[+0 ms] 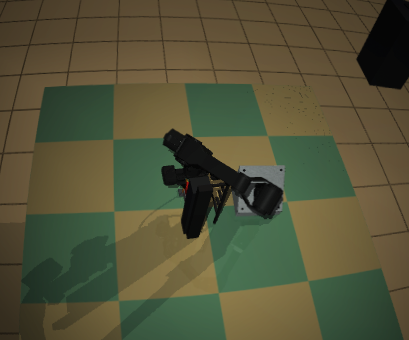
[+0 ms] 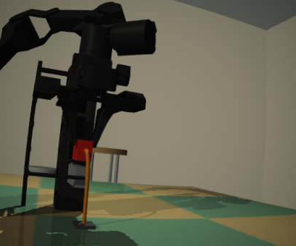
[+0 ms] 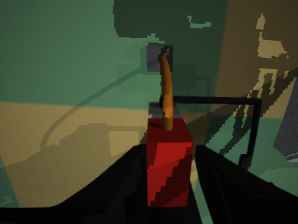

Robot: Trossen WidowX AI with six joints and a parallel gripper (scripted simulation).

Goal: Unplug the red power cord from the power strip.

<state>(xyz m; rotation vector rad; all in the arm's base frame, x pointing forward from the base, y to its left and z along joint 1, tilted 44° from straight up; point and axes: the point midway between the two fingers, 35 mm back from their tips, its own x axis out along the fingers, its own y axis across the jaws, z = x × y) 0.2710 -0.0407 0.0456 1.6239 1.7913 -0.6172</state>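
Right now my gripper tip is 3 cm to the right of the red plug and 1 cm past it. Also, from my gripper tip: dark foot: 12 cm below, 5 cm to the right, 1 cm ahead.
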